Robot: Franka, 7 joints.
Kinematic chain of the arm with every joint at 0, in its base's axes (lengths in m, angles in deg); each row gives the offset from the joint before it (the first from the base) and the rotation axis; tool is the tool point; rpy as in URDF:
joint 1: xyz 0 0 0.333 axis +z
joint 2: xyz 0 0 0 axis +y
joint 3: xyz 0 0 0.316 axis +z
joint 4: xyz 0.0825 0 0 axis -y
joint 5: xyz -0.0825 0 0.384 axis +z
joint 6: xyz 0 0 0 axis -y
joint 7: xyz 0.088 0 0 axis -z
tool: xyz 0 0 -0.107 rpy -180 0 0
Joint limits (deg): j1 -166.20..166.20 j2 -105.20..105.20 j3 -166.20..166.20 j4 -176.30..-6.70 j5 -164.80..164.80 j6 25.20..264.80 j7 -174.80..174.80
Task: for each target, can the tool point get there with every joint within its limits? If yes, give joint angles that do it. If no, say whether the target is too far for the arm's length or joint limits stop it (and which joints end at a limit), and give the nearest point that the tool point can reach.
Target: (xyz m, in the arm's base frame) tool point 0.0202 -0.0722 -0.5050
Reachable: no: joint limits stop it (at a limit: joint 2) | nearest point 0.0341 -0.1220 -0.3372 | short by 0.176 m
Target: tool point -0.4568 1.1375 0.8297
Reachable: no: too far | nearest point -0.2963 0.7378 0.6552 | short by 0.465 m
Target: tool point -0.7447 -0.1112 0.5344
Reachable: yes | joints -9.21 -77.13 -105.85 -39.99 134.11 61.43 40.99
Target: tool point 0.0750 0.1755 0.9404
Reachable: yes | joints 12.83 -51.84 9.12 -94.71 -137.45 185.19 58.25
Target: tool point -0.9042 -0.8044 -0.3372
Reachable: no: too far | nearest point -0.5607 -0.4988 -0.0826 | short by 0.526 m
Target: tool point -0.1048 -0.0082 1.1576
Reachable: yes | joints 131.53 -27.69 9.85 -53.51 -36.95 145.72 115.35
